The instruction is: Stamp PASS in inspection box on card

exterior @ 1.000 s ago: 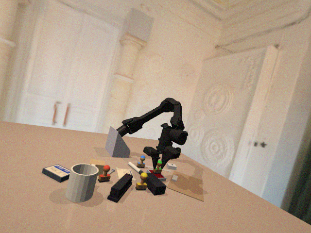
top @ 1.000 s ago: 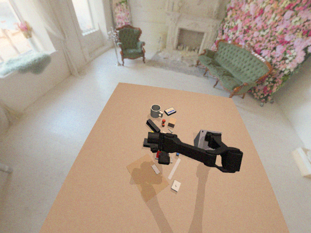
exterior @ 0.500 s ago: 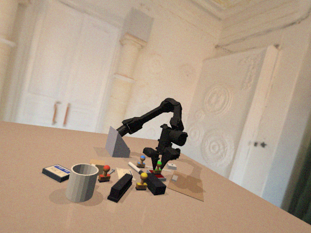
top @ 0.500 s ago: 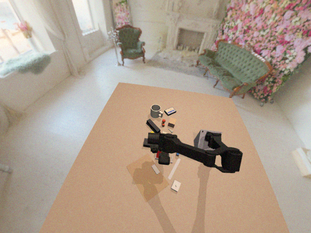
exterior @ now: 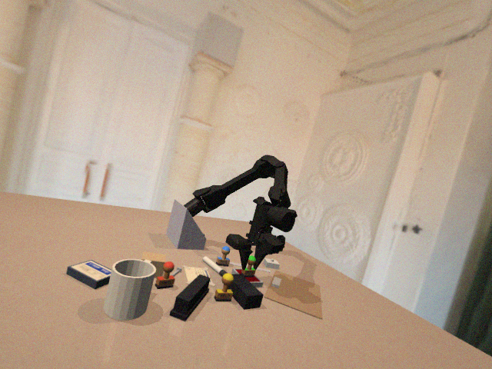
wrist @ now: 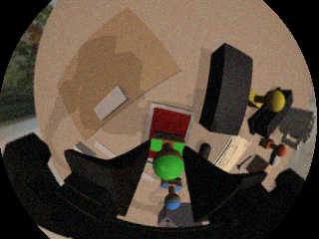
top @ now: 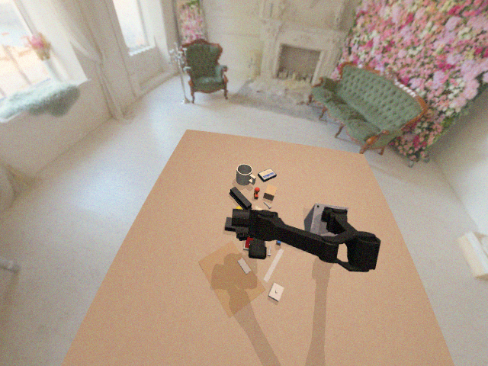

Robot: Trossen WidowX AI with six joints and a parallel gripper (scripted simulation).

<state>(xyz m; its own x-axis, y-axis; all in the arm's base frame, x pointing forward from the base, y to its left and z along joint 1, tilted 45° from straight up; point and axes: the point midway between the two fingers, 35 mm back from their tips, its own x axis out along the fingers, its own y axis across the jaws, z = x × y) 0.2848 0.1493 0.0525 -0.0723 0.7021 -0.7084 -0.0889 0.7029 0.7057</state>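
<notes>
The green-knobbed stamp is right at my gripper tip. Round my gripper tip: blue-knobbed stamp: 100 mm behind, 40 mm to the right, 20 mm below; red ink pad: 30 mm below; white marker: 80 mm to the right, 50 mm behind, 30 mm below.
</notes>
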